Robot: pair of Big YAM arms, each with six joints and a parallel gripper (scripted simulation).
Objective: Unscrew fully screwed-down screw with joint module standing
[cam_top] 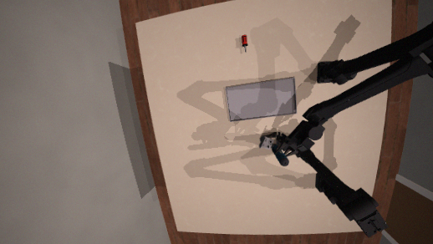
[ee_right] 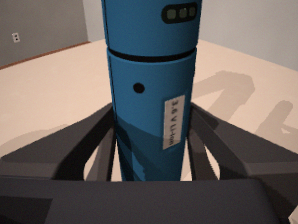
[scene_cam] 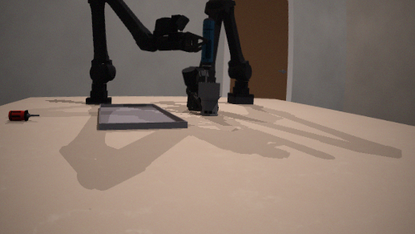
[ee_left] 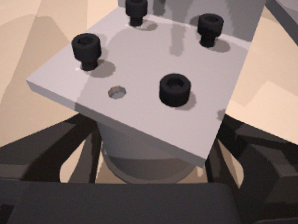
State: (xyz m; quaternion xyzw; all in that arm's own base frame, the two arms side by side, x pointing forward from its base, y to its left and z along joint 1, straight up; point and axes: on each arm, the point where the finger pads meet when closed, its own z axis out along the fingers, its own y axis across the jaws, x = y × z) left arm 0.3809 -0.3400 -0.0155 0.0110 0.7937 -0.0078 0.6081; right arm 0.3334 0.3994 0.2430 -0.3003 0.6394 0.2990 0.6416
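Right now my left hand is 1 cm below the grey joint module. Round my left hand: grey bracket 5 cm above; then screwdriver bit 2 cm behind, 1 cm to the right, 10 cm above; then shallow grey tray 1 cm ahead, 26 cm to the right, 2 cm below.
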